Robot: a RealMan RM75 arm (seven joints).
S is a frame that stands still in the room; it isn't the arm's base.
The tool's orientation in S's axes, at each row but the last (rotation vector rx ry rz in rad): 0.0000, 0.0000, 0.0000; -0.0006, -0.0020, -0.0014; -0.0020, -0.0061, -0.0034; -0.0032, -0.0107, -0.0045; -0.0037, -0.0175, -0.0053; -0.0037, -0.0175, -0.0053; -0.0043, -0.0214, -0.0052; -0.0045, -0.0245, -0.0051; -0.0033, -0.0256, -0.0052; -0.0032, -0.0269, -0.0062; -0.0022, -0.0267, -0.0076; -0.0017, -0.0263, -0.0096
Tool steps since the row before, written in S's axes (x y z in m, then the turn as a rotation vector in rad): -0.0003, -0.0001, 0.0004, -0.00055, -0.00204, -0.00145; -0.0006, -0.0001, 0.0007, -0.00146, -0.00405, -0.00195; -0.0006, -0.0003, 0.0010, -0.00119, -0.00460, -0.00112; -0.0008, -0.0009, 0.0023, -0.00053, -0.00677, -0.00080; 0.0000, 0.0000, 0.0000, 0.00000, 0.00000, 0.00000; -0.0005, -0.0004, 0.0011, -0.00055, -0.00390, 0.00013; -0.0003, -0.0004, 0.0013, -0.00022, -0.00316, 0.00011; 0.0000, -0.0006, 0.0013, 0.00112, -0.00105, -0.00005; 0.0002, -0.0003, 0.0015, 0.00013, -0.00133, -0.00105; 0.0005, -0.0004, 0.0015, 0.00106, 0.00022, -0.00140; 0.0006, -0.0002, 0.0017, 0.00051, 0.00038, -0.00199; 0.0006, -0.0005, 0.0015, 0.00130, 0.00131, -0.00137
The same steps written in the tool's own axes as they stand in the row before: -0.0003, -0.0001, 0.0004, -0.00055, -0.00204, -0.00145; -0.0006, -0.0001, 0.0007, -0.00146, -0.00405, -0.00195; -0.0006, -0.0003, 0.0010, -0.00118, -0.00460, -0.00112; -0.0008, -0.0009, 0.0023, -0.00051, -0.00677, -0.00082; 0.0000, 0.0000, 0.0000, 0.00000, 0.00000, 0.00000; -0.0005, -0.0004, 0.0011, -0.00053, -0.00390, 0.00012; -0.0003, -0.0004, 0.0013, -0.00020, -0.00316, 0.00010; 0.0000, -0.0006, 0.0013, 0.00112, -0.00104, -0.00008; 0.0002, -0.0003, 0.0015, 0.00011, -0.00133, -0.00106; 0.0005, -0.0004, 0.0015, 0.00102, 0.00023, -0.00143; 0.0006, -0.0002, 0.0017, 0.00045, 0.00039, -0.00200; 0.0006, -0.0005, 0.0015, 0.00125, 0.00132, -0.00140
